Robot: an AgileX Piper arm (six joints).
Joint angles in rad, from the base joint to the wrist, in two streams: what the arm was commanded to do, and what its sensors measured. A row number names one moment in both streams.
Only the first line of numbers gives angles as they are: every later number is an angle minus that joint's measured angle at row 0.
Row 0, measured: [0.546, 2.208, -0.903, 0.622, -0.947, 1.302]
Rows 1 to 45, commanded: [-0.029, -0.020, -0.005, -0.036, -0.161, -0.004]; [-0.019, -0.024, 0.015, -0.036, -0.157, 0.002]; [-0.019, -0.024, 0.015, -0.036, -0.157, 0.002]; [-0.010, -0.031, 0.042, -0.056, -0.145, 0.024]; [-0.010, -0.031, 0.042, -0.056, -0.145, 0.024]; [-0.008, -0.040, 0.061, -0.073, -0.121, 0.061]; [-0.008, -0.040, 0.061, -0.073, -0.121, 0.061]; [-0.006, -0.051, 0.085, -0.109, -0.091, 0.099]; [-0.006, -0.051, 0.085, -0.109, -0.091, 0.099]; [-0.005, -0.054, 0.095, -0.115, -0.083, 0.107]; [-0.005, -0.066, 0.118, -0.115, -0.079, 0.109]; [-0.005, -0.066, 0.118, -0.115, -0.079, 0.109]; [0.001, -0.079, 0.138, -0.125, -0.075, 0.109]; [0.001, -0.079, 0.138, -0.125, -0.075, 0.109]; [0.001, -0.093, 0.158, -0.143, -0.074, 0.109]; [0.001, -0.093, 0.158, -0.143, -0.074, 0.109]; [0.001, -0.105, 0.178, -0.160, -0.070, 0.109]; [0.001, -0.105, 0.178, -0.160, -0.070, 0.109]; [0.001, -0.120, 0.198, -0.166, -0.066, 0.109]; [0.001, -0.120, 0.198, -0.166, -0.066, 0.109]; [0.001, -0.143, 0.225, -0.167, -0.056, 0.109]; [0.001, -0.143, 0.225, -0.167, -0.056, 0.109]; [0.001, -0.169, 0.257, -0.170, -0.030, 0.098]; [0.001, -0.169, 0.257, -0.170, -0.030, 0.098]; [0.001, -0.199, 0.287, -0.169, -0.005, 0.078]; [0.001, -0.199, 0.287, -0.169, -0.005, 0.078]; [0.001, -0.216, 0.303, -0.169, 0.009, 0.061]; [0.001, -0.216, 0.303, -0.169, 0.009, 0.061]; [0.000, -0.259, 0.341, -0.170, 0.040, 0.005]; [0.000, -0.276, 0.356, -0.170, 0.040, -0.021]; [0.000, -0.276, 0.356, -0.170, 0.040, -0.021]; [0.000, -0.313, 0.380, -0.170, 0.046, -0.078]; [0.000, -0.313, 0.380, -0.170, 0.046, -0.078]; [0.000, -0.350, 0.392, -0.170, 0.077, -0.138]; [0.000, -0.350, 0.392, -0.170, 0.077, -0.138]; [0.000, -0.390, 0.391, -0.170, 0.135, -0.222]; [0.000, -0.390, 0.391, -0.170, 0.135, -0.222]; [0.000, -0.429, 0.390, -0.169, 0.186, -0.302]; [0.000, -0.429, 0.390, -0.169, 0.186, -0.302]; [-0.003, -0.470, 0.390, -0.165, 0.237, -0.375]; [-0.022, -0.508, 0.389, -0.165, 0.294, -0.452]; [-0.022, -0.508, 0.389, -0.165, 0.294, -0.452]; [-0.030, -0.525, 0.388, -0.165, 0.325, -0.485]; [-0.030, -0.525, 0.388, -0.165, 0.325, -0.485]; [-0.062, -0.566, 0.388, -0.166, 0.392, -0.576]
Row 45, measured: [-0.027, -0.512, 0.390, -0.157, 0.307, -0.447]
